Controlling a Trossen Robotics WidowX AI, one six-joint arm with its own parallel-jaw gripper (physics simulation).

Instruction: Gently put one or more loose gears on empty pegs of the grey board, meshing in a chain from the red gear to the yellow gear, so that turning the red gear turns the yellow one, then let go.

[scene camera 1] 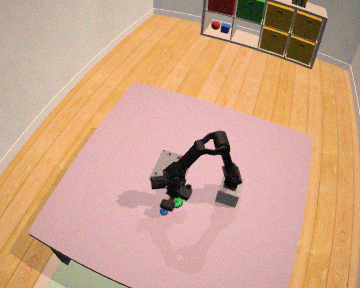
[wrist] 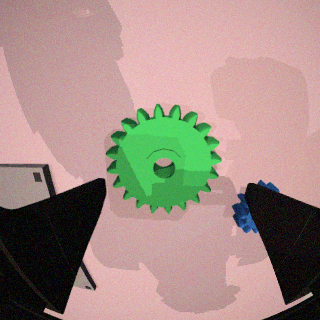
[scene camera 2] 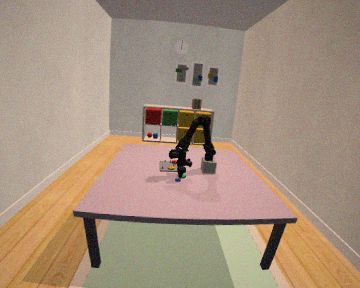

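Seen in the pictures: gripper, fingertip midpoint: (scene camera 1: 172, 202) (wrist: 179, 188) (scene camera 2: 180, 175); arm's base, link origin: (scene camera 1: 231, 184) (scene camera 2: 208, 159).
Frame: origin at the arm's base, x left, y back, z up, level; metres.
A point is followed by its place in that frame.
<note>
My gripper (scene camera 1: 176, 198) @[x 0.155, y -0.235, z -0.094 m] (scene camera 2: 183, 171) @[x 0.155, y -0.235, z -0.094 m] (wrist: 179, 188) @[x 0.155, y -0.235, z -0.094 m] is open and empty above the green gear. The loose green gear (scene camera 1: 178, 202) @[x 0.146, y -0.208, z -0.091 m] (scene camera 2: 184, 175) @[x 0.153, y -0.202, z -0.090 m] (wrist: 137, 150) @[x 0.130, y -0.212, z -0.091 m] lies flat on the table, between the fingertips as seen in the wrist view. The smaller loose blue gear (scene camera 1: 163, 212) @[x 0.230, y -0.250, z -0.090 m] (scene camera 2: 178, 179) @[x 0.230, y -0.249, z -0.089 m] (wrist: 243, 215) @[x 0.203, y -0.253, z -0.091 m] lies beside it, partly behind one finger in the wrist view. The grey board (scene camera 1: 162, 162) @[x -0.052, y -0.384, z -0.098 m] (scene camera 2: 163, 169) @[x 0.053, y -0.372, z -0.098 m] (wrist: 20, 184) @[x 0.030, y -0.250, z -0.098 m] is partly hidden by the arm or a finger. The red gear (scene camera 1: 182, 157) (scene camera 2: 174, 161) @[x -0.106, y -0.285, z -0.083 m] and yellow gear (scene camera 2: 171, 168) @[x 0.050, y -0.307, z -0.085 m] are on the board; the arm hides the yellow one in scene camera 1.
The arm's grey base block (scene camera 1: 227, 197) @[x 0.057, y 0.007, z -0.036 m] (scene camera 2: 208, 166) @[x 0.057, y -0.005, z -0.041 m] stands on the pink table (scene camera 1: 260, 165) @[x -0.267, y 0.117, z -0.105 m] (scene camera 2: 125, 197) @[x 0.498, y -0.576, z -0.106 m], to the right of the gears in both scene views. The arm arches from it over the board's edge. A shelf unit with bins stands far behind the table.
</note>
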